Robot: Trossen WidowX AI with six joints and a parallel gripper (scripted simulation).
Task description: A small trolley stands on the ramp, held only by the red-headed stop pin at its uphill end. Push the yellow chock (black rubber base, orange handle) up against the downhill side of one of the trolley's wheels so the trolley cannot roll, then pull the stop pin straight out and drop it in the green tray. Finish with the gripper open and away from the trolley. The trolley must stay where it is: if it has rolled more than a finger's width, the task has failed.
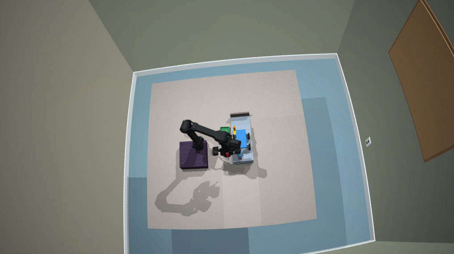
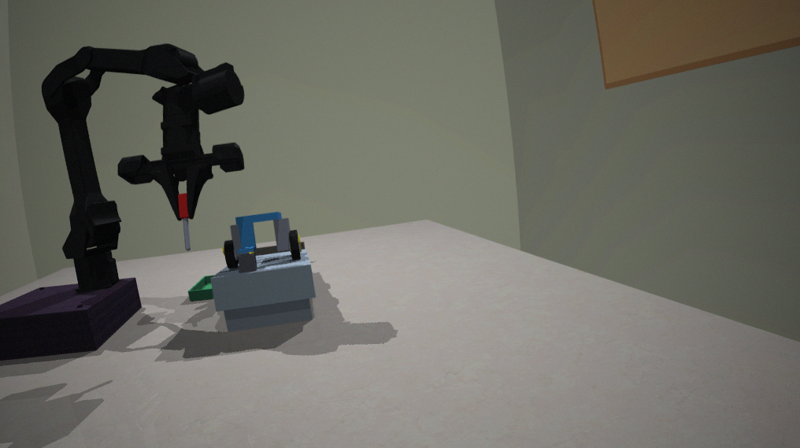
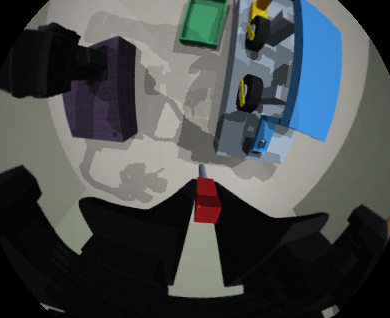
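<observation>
Now: gripper tip 240 mm to the right of the green tray and 180 mm above it. From my gripper tip the other things lie so: blue trolley: 120 mm to the left, 120 mm ahead, 60 mm below; yellow chock: 210 mm to the left, 90 mm below, 80 mm ahead; red-headed stop pin: right at my gripper tip.
</observation>
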